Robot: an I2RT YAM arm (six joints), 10 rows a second.
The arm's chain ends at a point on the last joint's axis. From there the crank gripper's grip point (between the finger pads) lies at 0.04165 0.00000 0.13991 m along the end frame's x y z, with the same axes.
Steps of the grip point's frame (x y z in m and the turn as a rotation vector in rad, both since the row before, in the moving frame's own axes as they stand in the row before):
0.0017 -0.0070 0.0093 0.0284 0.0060 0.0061
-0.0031 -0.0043 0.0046 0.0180 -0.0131 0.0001
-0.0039 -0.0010 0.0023 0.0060 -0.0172 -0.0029
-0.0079 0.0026 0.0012 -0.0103 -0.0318 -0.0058
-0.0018 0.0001 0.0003 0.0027 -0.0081 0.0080
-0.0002 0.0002 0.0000 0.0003 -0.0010 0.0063
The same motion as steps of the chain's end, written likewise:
0.0009 -0.0033 0.0096 0.0284 0.0060 0.0061
-0.0013 -0.0018 0.0041 0.0180 -0.0131 0.0001
-0.0015 0.0000 0.0016 0.0060 -0.0172 -0.0029
-0.0034 0.0014 0.0000 -0.0103 -0.0318 -0.0058
-0.0007 0.0001 0.0000 0.0027 -0.0081 0.0080
-0.0001 0.0000 0.0000 0.0003 -0.0010 0.0063

